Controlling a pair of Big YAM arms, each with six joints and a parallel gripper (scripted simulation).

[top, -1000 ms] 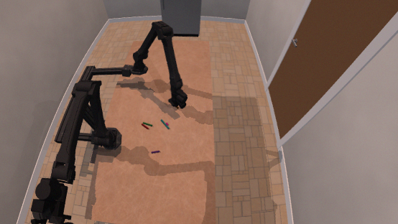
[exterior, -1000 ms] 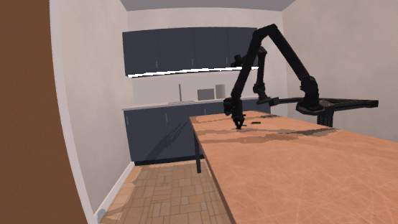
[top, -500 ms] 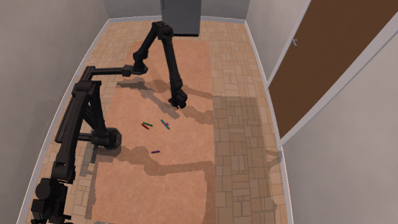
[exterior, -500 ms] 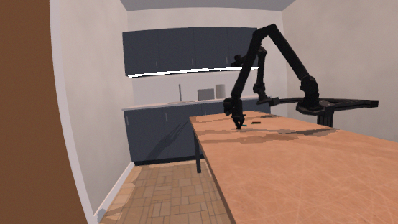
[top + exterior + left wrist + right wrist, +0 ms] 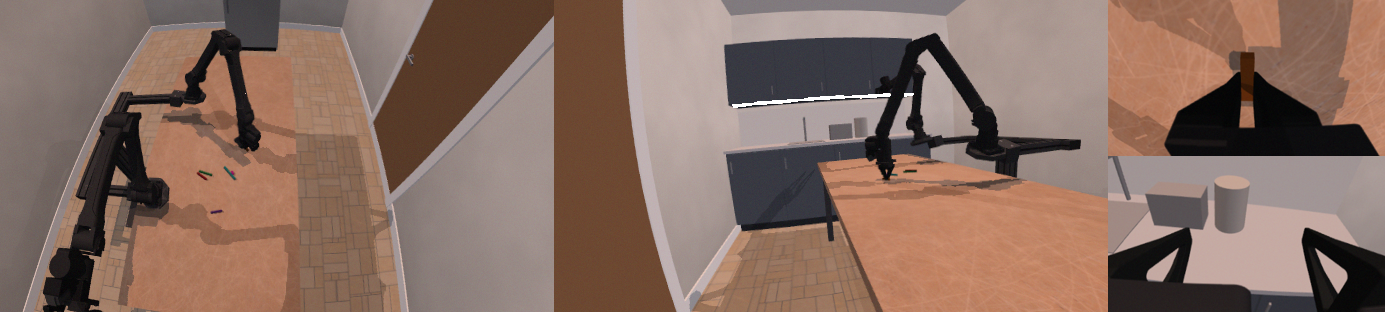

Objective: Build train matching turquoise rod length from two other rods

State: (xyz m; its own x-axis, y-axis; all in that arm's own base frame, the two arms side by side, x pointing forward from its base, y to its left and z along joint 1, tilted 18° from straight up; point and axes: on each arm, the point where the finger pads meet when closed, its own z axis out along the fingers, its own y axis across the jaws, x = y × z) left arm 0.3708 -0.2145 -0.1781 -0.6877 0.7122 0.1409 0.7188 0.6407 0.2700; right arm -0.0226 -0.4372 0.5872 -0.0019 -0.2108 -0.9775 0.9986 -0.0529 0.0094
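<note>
Now: the turquoise rod 170 mm to the right of my left hand, 60 mm behind it and 20 mm below it. From my left hand the other things lie so: red rod 210 mm to the right, 210 mm behind, 20 mm below; green rod 190 mm to the right, 190 mm behind, 20 mm below; orange rod right at my left hand.
</note>
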